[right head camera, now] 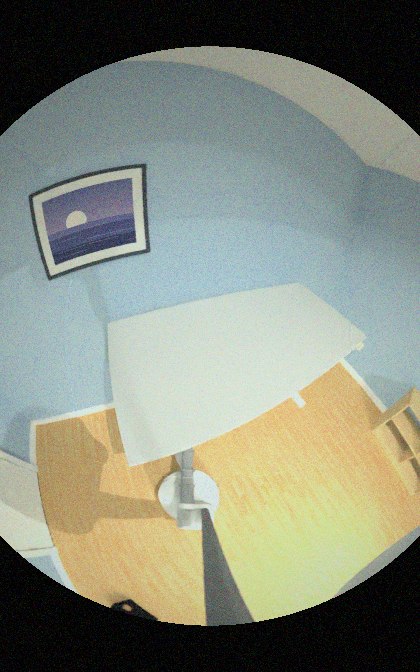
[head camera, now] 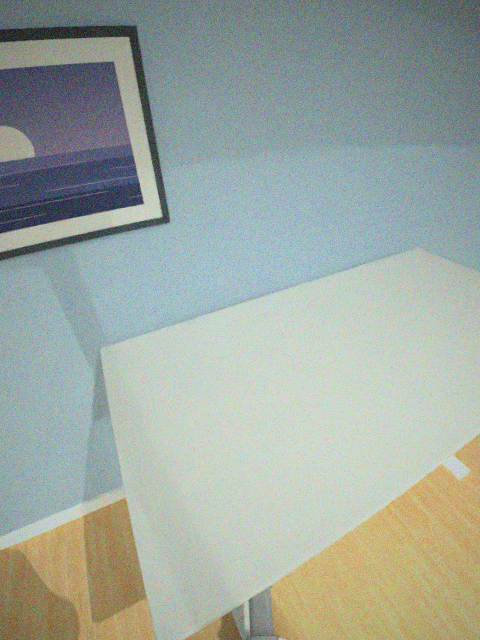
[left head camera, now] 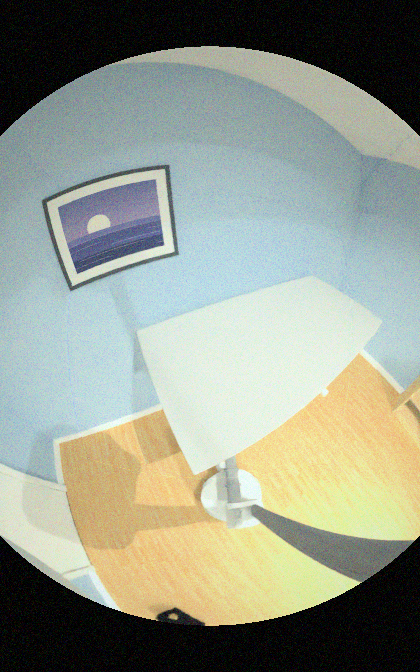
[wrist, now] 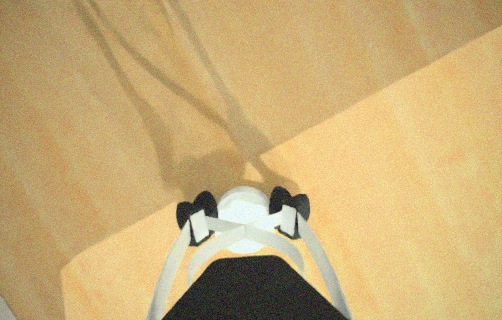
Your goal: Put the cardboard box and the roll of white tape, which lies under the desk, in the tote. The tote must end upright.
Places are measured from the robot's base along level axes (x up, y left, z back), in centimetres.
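Pixels of known places: gripper, between the fingertips: (wrist: 242, 205).
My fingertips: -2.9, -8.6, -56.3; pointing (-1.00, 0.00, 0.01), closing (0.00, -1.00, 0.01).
Behind a point stands the place of what it marks, as x, y, z.
The roll of white tape (wrist: 244, 214) {-0.4, -8.7, -56.2} shows in the wrist view as a pale round shape between the black fingertips. My gripper (wrist: 242, 205) {-2.9, -8.6, -56.3} is shut on it, with one fingertip pad at its left side and one at its right. Whether the roll touches the wooden floor is unclear. The desk (head camera: 310, 387) {92.1, -16.9, -61.0} (left head camera: 250, 360) {92.1, -10.1, -56.6} (right head camera: 225, 370) has a wide, pale top, and my grey arm (head camera: 259, 615) {39.3, 0.4, -22.9} (left head camera: 231, 480) {39.6, 0.5, -10.8} (right head camera: 187, 475) passes under its near edge. The desk hides the gripper and tape from the head views. The cardboard box and the tote do not show in these views.
A white desk foot (head camera: 457, 467) (right head camera: 299, 399) sticks out under the desk's near edge. A wooden shelf unit (right head camera: 395, 413) stands at the right. A black object (left head camera: 180, 618) (right head camera: 134, 611) lies on the floor at the bottom. A blue wall (head camera: 310, 206) {122.3, -28.0, -118.9} stands behind the desk.
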